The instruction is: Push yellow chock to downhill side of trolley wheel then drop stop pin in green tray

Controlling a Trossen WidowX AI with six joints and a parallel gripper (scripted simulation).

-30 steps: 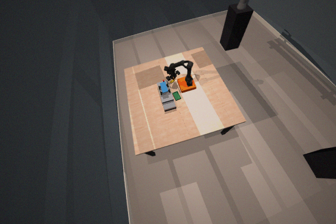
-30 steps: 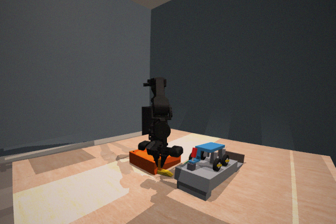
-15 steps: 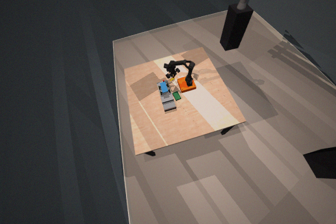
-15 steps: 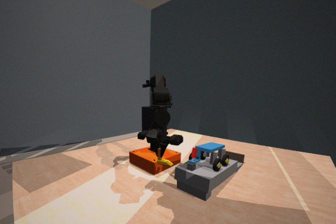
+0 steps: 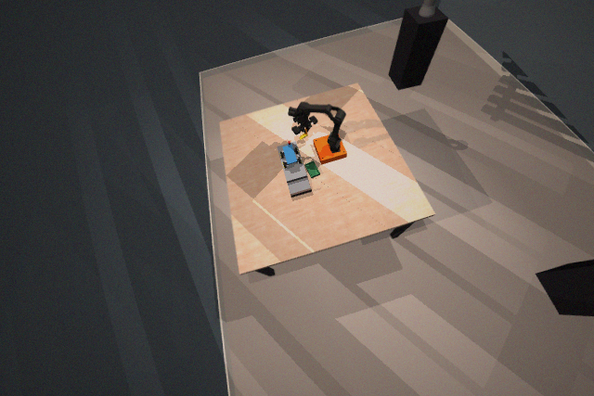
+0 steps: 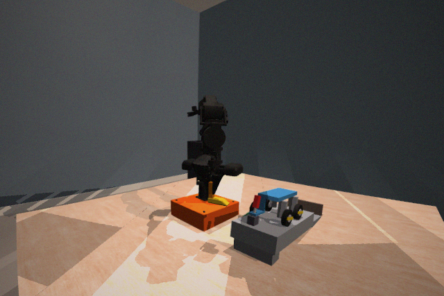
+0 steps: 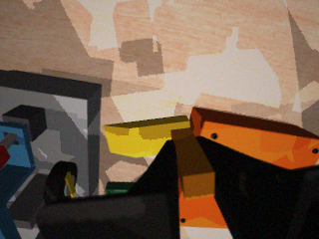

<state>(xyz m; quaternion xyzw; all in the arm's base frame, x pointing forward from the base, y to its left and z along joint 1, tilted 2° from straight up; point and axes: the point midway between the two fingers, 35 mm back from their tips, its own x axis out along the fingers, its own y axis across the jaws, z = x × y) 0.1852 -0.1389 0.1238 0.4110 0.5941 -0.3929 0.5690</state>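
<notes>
Right now the yellow chock is 2 cm ahead of my gripper tip, 1 cm to the left of it and 1 cm below it. The rest, counted from my gripper tip: red-headed stop pin 14 cm ahead, 5 cm to the left, 2 cm below; then blue-topped trolley 15 cm ahead, 15 cm to the left, 4 cm below; then grey ramp 15 cm ahead, 15 cm to the left, 11 cm below.
</notes>
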